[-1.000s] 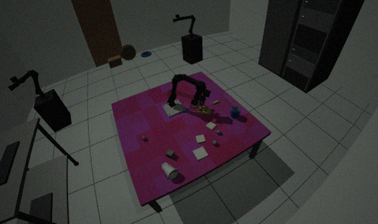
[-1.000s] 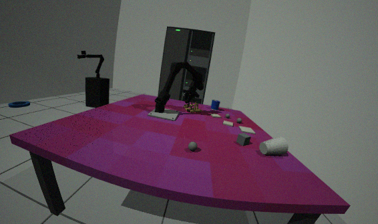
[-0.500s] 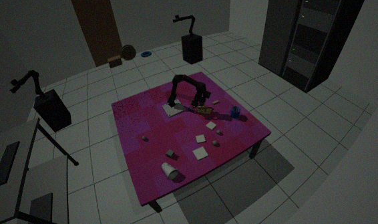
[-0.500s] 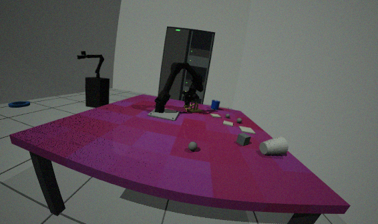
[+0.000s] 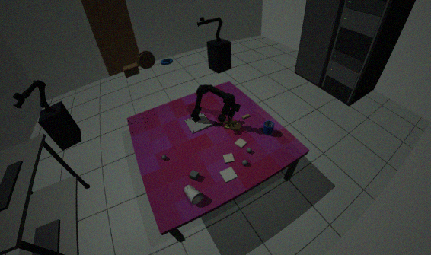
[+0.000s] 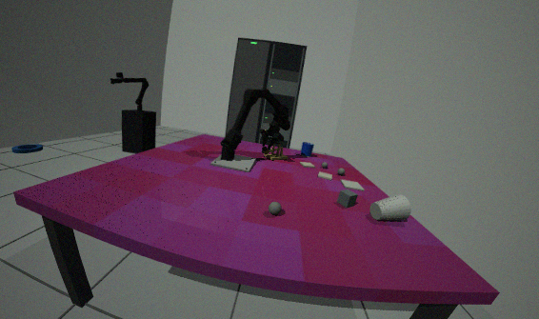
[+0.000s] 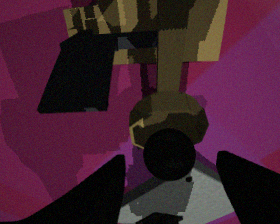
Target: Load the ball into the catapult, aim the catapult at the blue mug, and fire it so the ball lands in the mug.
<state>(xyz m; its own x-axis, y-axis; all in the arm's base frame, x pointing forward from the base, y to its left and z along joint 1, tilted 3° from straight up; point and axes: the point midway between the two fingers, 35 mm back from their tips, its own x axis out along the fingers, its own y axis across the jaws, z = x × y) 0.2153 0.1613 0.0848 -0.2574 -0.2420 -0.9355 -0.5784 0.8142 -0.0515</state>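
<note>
Right now my gripper tip is 1 cm above the dark ball. From my gripper tip the other things lie so: catapult: 4 cm ahead, 5 cm to the left, 2 cm below; tan block: 6 cm ahead, 25 cm to the left, 7 cm below; blue mug: 34 cm ahead, 26 cm to the left, 5 cm below.
</note>
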